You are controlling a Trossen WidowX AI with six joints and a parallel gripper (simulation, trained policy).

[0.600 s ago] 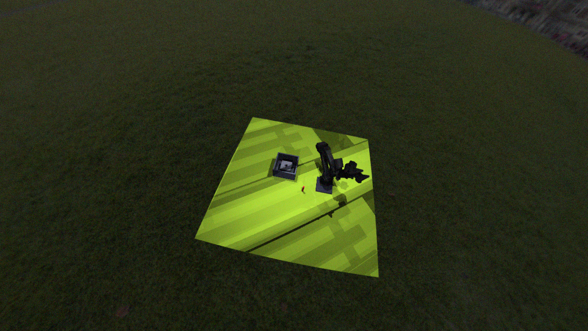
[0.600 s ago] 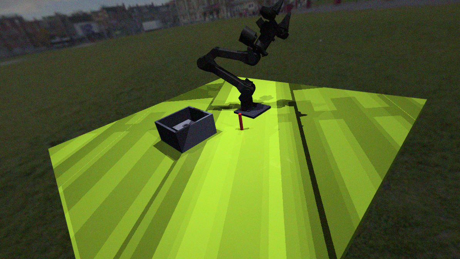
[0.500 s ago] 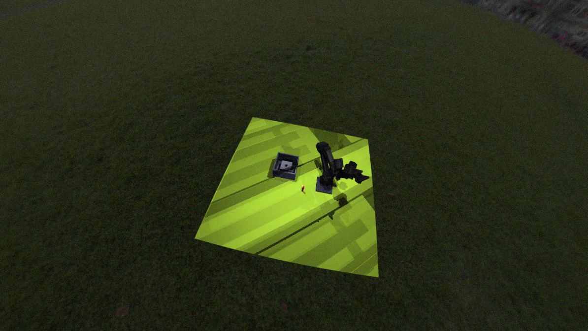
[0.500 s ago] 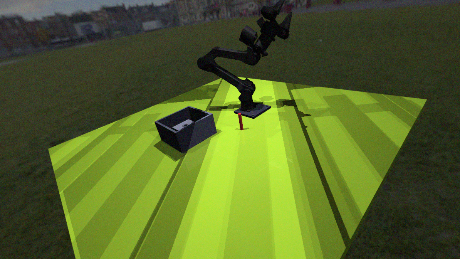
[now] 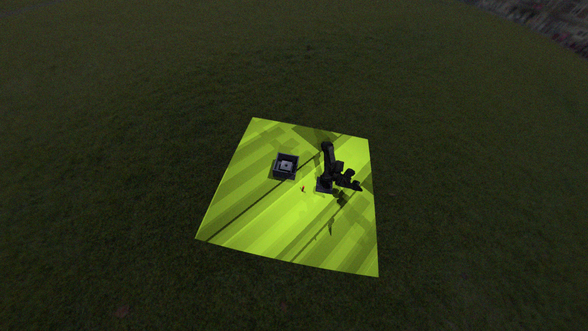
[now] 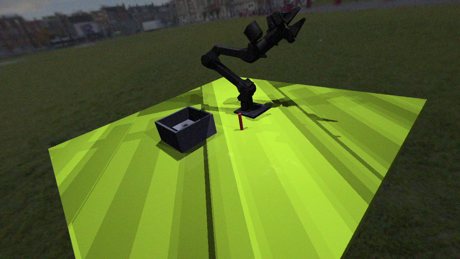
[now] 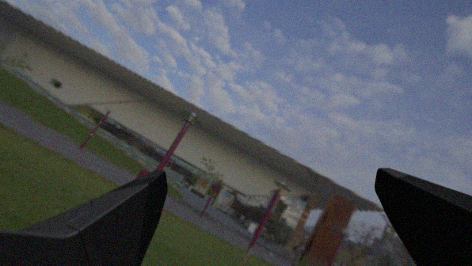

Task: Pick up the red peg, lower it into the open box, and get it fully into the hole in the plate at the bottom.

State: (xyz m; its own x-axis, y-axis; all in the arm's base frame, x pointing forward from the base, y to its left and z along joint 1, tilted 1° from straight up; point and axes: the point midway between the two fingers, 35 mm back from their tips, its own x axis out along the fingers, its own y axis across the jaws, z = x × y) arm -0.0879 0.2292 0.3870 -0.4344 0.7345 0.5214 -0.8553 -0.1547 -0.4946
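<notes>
The red peg is 380 mm below my gripper tip, 280 mm ahead of it and 150 mm to the right of it. Also, from my gripper tip: pale plate: 440 mm ahead, 370 mm below, 350 mm to the right; dark box: 440 mm ahead, 390 mm below, 350 mm to the right.
</notes>
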